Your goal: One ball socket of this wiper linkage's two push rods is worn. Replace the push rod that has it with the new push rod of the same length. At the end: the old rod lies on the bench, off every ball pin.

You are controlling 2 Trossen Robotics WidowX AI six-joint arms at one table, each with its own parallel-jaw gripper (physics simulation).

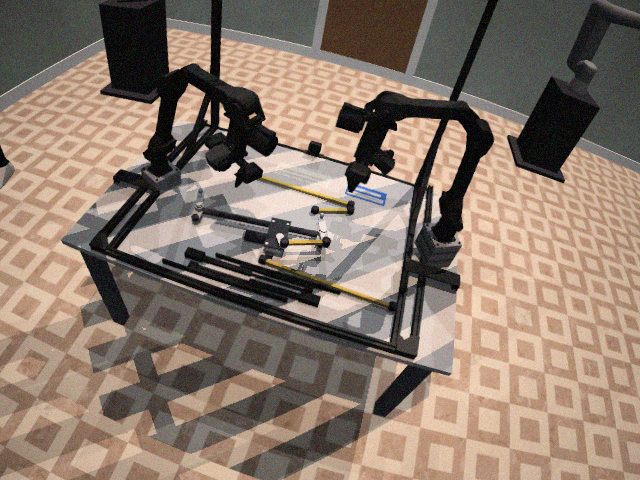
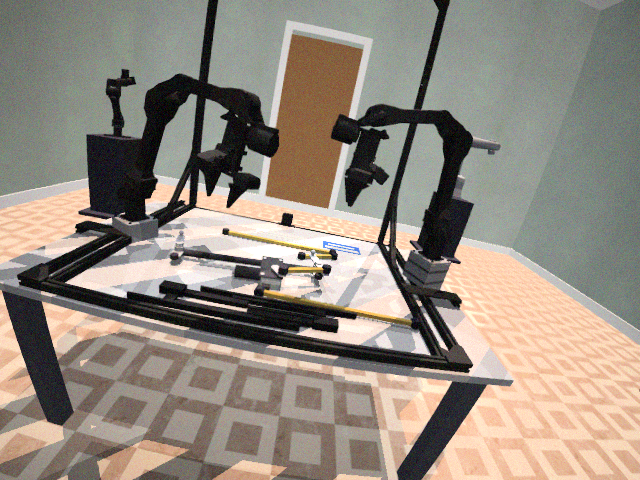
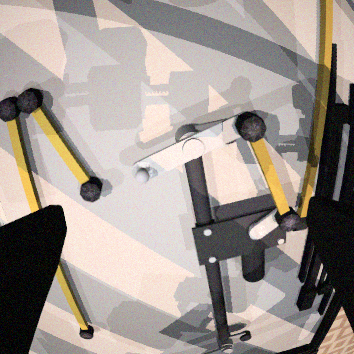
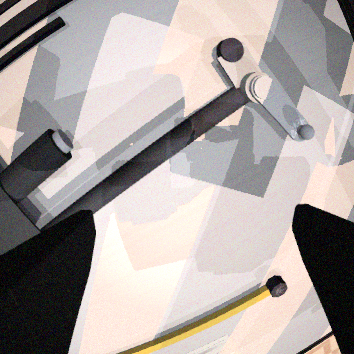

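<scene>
A short yellow push rod [image 1: 305,241] [image 2: 305,269] [image 3: 270,175] spans from the motor crank to one end of the white lever [image 3: 210,137]. The lever's other end shows a bare ball pin [image 3: 142,173]. A loose short yellow rod [image 1: 333,210] [image 3: 62,145] lies behind the linkage. A long yellow rod [image 1: 305,190] [image 2: 279,241] [image 4: 200,327] lies at the back; another long rod [image 1: 336,285] [image 2: 356,311] [image 3: 325,60] lies in front. My left gripper [image 1: 369,178] [image 2: 367,192] [image 3: 187,215] is open above the table's back right. My right gripper [image 1: 227,173] [image 2: 219,200] [image 4: 196,220] is open above the back left.
Black bars [image 1: 232,281] [image 2: 222,310] lie along the front near the frame rail. A far white lever [image 1: 200,201] [image 2: 179,240] [image 4: 285,107] stands at the linkage's left end. A blue outline [image 1: 384,199] is marked at the back right. Upright posts stand at both sides.
</scene>
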